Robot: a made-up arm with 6 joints.
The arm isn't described. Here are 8 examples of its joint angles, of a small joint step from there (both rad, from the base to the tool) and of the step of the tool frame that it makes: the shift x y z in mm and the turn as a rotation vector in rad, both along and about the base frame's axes.
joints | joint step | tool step
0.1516 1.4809 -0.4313 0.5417 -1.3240 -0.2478 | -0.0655 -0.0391 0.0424 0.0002 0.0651 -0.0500 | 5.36 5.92 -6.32 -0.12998 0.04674 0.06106
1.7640 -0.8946 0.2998 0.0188 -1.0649 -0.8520 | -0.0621 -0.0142 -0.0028 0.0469 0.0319 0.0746 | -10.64 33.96 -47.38 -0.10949 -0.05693 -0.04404
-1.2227 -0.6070 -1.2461 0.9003 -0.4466 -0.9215 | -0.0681 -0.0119 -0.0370 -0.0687 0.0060 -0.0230 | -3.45 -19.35 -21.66 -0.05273 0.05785 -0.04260
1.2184 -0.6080 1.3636 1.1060 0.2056 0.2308 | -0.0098 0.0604 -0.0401 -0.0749 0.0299 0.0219 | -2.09 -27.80 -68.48 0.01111 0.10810 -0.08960
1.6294 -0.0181 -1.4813 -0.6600 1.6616 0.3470 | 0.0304 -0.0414 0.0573 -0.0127 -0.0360 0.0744 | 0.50 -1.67 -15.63 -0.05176 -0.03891 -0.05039
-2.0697 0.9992 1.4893 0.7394 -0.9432 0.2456 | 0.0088 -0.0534 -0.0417 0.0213 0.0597 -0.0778 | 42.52 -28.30 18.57 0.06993 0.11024 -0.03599
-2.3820 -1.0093 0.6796 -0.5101 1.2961 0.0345 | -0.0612 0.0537 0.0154 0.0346 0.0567 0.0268 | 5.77 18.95 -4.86 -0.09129 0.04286 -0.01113
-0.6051 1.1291 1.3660 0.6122 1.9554 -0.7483 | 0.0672 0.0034 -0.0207 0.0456 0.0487 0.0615 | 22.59 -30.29 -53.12 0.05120 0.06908 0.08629
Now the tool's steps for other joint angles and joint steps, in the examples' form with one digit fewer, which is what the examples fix.
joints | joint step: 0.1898 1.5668 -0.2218 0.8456 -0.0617 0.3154 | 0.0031 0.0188 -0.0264 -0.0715 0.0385 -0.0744
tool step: 11.3 14.3 -7.6 0.0534 -0.0228 0.0090
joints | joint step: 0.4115 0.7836 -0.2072 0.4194 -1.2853 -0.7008 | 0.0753 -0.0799 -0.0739 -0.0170 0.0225 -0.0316
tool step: 15.9 46.9 39.9 0.1285 -0.0508 0.0280
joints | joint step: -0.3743 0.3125 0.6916 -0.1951 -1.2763 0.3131 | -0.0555 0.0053 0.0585 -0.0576 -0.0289 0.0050
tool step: 5.8 -36.8 47.9 -0.1176 -0.0039 -0.0492
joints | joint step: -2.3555 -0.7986 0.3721 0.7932 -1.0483 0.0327 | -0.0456 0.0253 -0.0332 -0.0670 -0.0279 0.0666
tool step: -2.9 17.4 26.2 -0.1334 -0.0905 0.0536
